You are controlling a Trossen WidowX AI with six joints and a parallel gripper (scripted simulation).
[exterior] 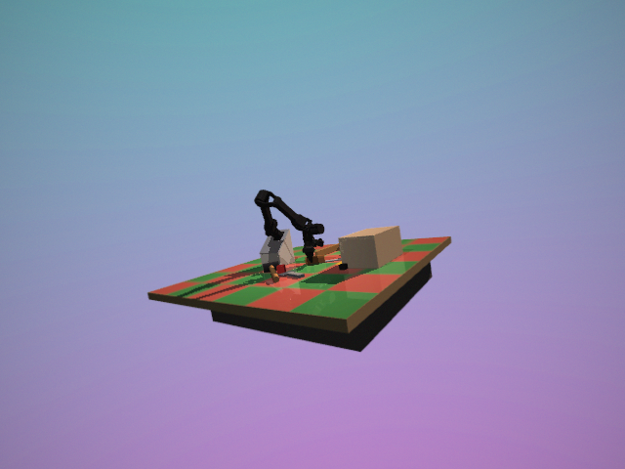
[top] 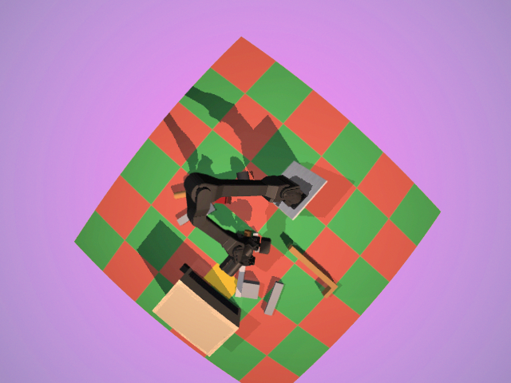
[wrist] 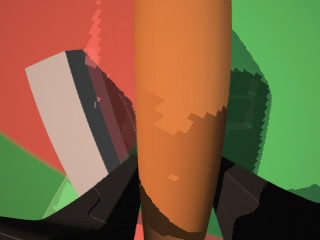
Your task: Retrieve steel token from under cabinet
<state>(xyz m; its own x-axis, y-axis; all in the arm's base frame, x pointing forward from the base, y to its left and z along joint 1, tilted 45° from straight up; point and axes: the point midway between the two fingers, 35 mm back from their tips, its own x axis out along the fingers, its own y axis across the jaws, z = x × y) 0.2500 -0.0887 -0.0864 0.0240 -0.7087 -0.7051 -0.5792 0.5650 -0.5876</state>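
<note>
Now: gripper tip 2 cm past the pale bar and 4 cm to the right of it. Round my gripper tip: grey block (15 cm ahead, 17 cm to the left, 1 cm above); then grey t-shaped tool (6 cm ahead, 23 cm to the right); then red cube (5 cm behind, 20 cm to the right, 1 cm above).
</note>
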